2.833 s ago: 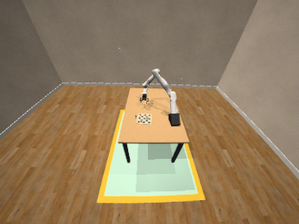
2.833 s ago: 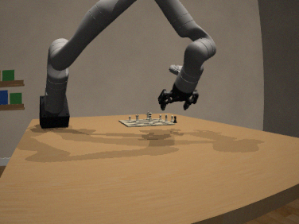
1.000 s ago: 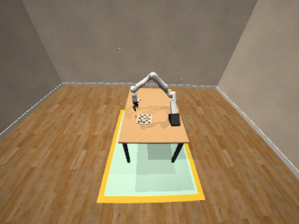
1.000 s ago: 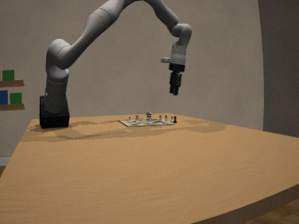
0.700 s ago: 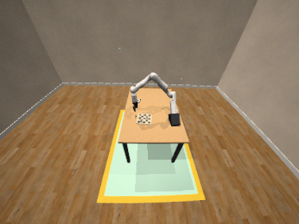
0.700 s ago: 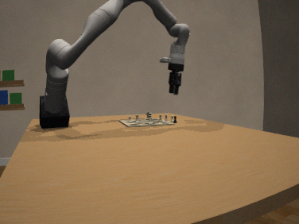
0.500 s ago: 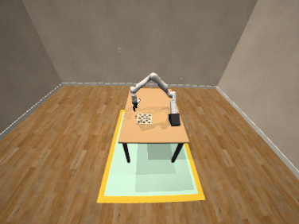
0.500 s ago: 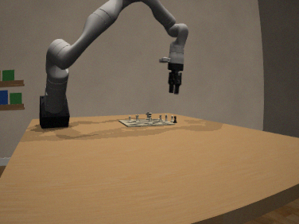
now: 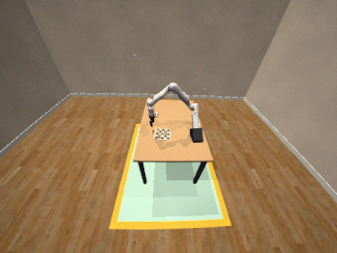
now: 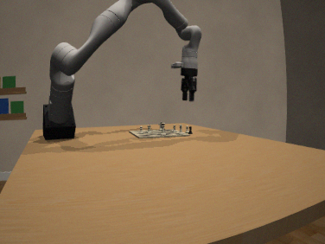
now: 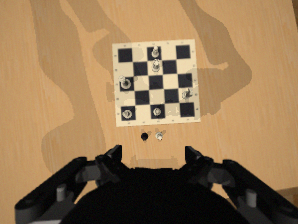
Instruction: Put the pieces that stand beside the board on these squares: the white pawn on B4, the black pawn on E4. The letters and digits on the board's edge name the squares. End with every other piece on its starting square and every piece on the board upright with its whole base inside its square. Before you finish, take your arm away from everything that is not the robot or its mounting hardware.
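Right now my hand is 14 cm above the black pawn and 2 cm to the left of it. Round my hand: chessboard 15 cm below, 13 cm behind, 4 cm to the left.
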